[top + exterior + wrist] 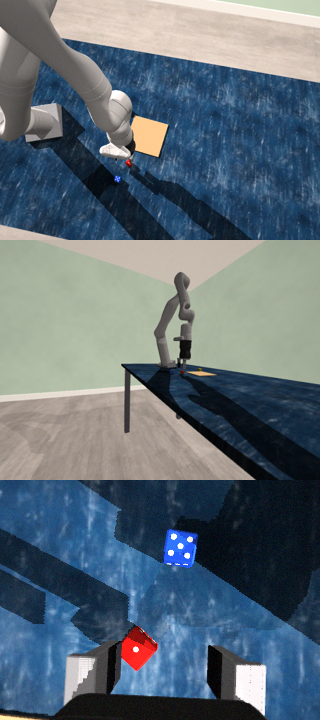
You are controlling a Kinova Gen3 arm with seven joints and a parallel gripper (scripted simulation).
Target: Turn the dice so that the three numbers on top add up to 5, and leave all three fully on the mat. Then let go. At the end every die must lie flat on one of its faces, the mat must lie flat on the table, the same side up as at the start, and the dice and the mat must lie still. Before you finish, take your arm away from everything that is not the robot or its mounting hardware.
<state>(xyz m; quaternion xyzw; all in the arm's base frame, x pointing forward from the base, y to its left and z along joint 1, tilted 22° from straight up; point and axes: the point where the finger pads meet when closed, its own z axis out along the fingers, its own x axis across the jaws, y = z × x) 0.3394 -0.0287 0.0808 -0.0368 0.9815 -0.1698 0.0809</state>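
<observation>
My gripper is now 4 cm above the red die and 2 cm short of it. Round my hand: blue die (7 cm to the right, 4 cm below); tan mat (12 cm to the left, 5 cm below, 5 cm ahead); yellow die (21 cm to the left, 5 cm behind, 4 cm below).
</observation>
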